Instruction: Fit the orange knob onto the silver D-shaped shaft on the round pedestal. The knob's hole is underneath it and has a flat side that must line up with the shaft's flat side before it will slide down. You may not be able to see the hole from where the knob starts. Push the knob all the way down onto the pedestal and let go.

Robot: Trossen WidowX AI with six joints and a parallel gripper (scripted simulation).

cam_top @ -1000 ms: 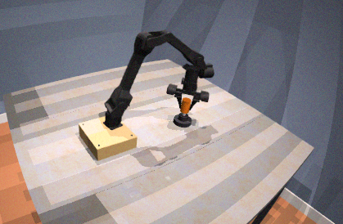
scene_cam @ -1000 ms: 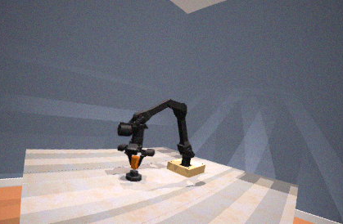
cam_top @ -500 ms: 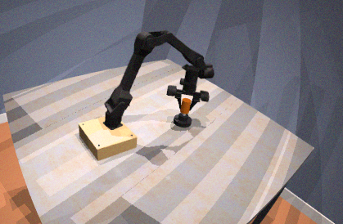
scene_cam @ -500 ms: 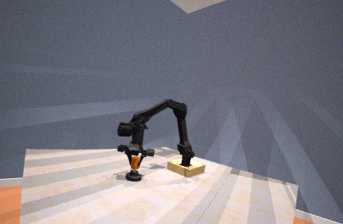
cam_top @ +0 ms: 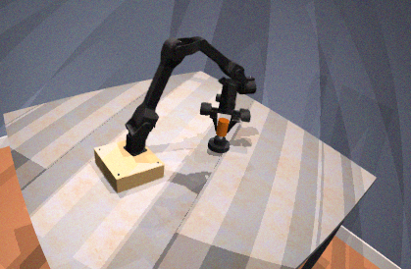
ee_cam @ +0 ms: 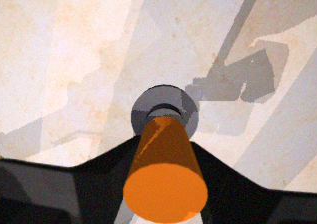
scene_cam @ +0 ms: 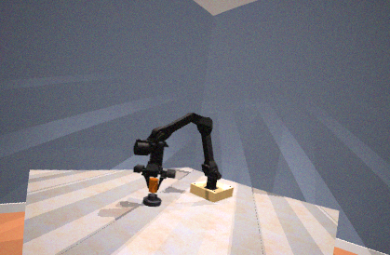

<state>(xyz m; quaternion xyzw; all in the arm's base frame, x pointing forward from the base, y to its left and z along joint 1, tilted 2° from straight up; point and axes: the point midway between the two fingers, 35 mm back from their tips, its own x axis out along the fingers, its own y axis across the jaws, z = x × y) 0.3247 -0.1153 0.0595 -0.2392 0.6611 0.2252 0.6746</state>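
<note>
Now: gripper tip 40 mm above the round pedestal. Also, from my gripper tip: orange knob 30 mm above.
</note>
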